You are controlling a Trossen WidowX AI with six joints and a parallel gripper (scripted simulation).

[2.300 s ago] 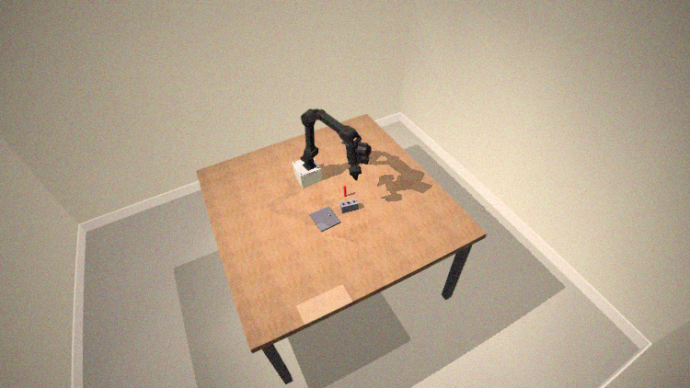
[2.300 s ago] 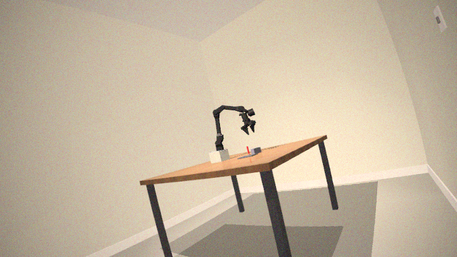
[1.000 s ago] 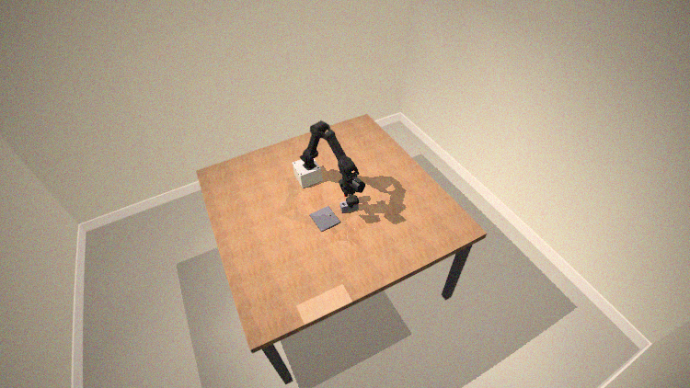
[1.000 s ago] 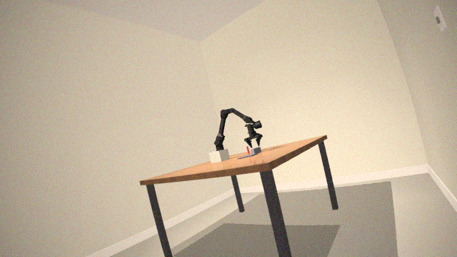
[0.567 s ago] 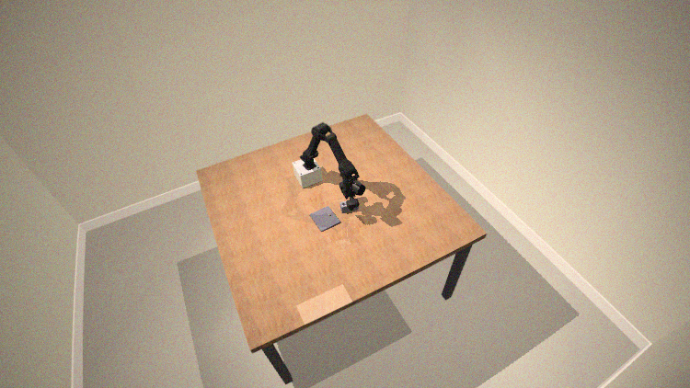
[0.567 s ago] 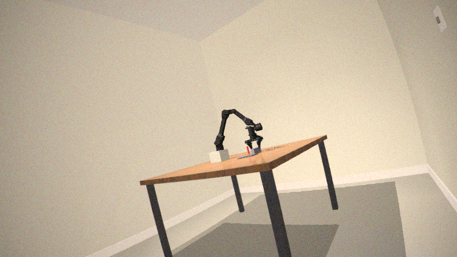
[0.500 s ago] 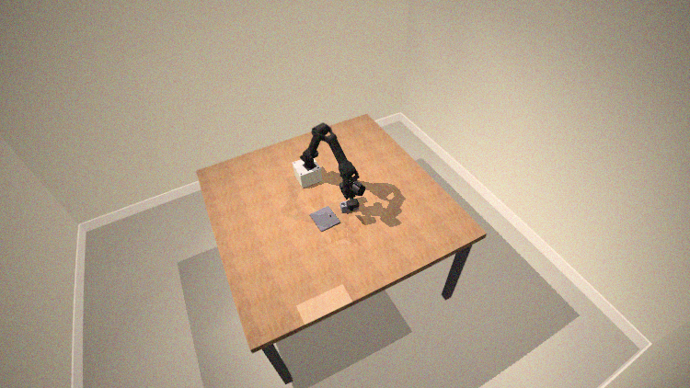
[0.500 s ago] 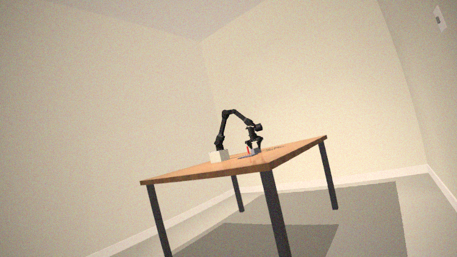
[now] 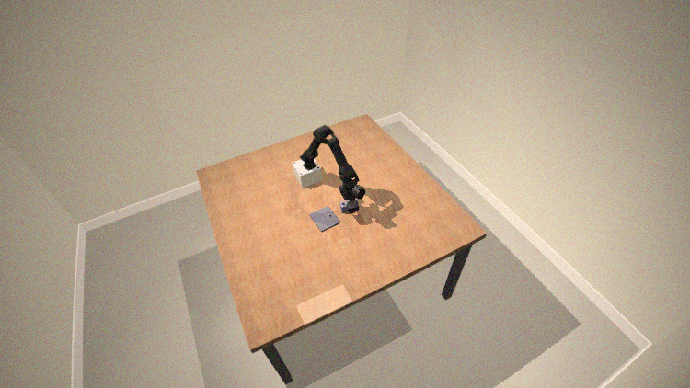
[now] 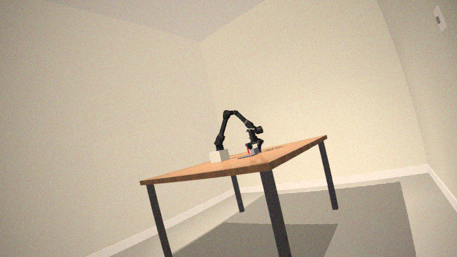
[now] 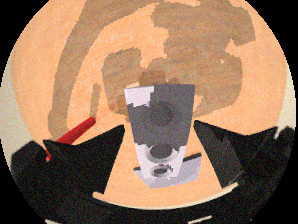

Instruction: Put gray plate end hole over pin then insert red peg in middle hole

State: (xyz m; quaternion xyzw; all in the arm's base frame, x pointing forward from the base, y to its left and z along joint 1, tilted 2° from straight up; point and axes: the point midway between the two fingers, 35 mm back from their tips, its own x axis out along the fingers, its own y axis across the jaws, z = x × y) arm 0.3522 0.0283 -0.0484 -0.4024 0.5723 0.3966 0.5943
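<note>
The gray plate is 30 mm above my gripper tip. The rest, counted from my gripper tip: base 140 mm to the right, 30 mm behind; then red peg 90 mm behind, 40 mm to the left, 30 mm above.
</note>
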